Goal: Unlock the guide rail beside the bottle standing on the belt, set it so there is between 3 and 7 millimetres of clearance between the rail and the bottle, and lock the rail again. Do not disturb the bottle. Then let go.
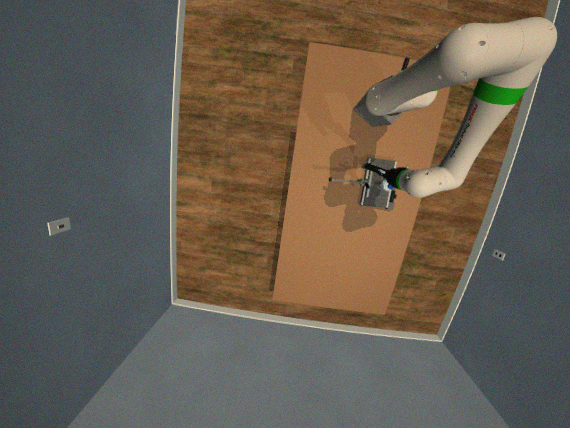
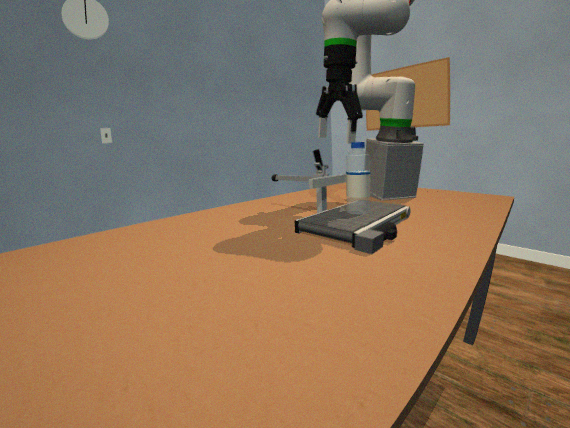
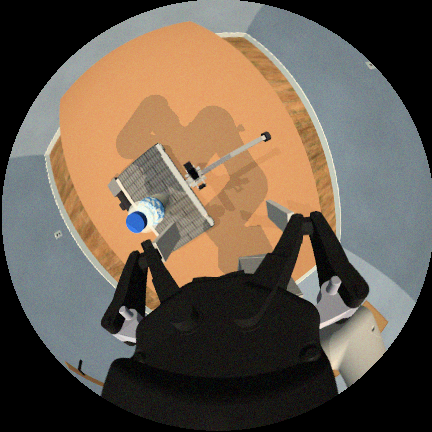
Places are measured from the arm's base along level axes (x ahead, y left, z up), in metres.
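Pixels of known places: gripper, fingertip midpoint: (image 1: 373, 171) (image 2: 335, 140) (image 3: 220, 219); arm's base at its link origin: (image 2: 394, 140).
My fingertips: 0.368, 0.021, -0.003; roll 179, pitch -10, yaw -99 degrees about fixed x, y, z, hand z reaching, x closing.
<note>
For each thing: its top centre in the pictures, then the offset to it from my fingertips, as dx, dy, dz. "*": a spot on its surface instead. Level surfaces: height alone.
- bottle at its top centre: (image 3: 134, 223) (image 2: 357, 142) (image 1: 391, 186) +0.051, +0.130, -0.013
- belt at its top centre: (image 2: 357, 211) (image 3: 161, 201) (image 1: 378, 183) +0.054, +0.132, -0.198
- guide rail at a spot on its surface: (image 2: 327, 180) * +0.085, +0.047, -0.115
- black lever at its top centre: (image 3: 190, 169) (image 2: 317, 149) +0.084, +0.010, -0.028
- grey rod at a spot on its surface: (image 3: 232, 153) (image 2: 297, 176) (image 1: 348, 181) * +0.090, -0.089, -0.109
- brown table at its surface level: dz -0.233
The bottle (image 1: 387, 185) (image 2: 358, 164) (image 3: 153, 210), with a blue cap, stands upright on the belt (image 2: 325, 221) (image 3: 142, 169). The guide rail (image 2: 327, 180) is a pale bar along one side of the belt, held on a post. Its clearance to the bottle is too small to measure here. A black lever (image 2: 318, 159) (image 3: 191, 170) stands tilted above the rail's clamp; whether it is locked I cannot tell. A grey rod (image 1: 345, 180) (image 2: 296, 178) (image 3: 232, 153) with a black end sticks out away from the belt. My gripper (image 2: 337, 136) (image 3: 220, 219) is open and empty, above the lever and close over the bottle's cap height.
The belt unit stands on the brown table (image 1: 345, 260) (image 2: 240, 310) (image 3: 155, 65). A dark motor block (image 2: 369, 241) sits at the belt's side opposite the rail. The arm's grey pedestal (image 1: 375, 117) (image 2: 395, 169) stands behind the belt.
</note>
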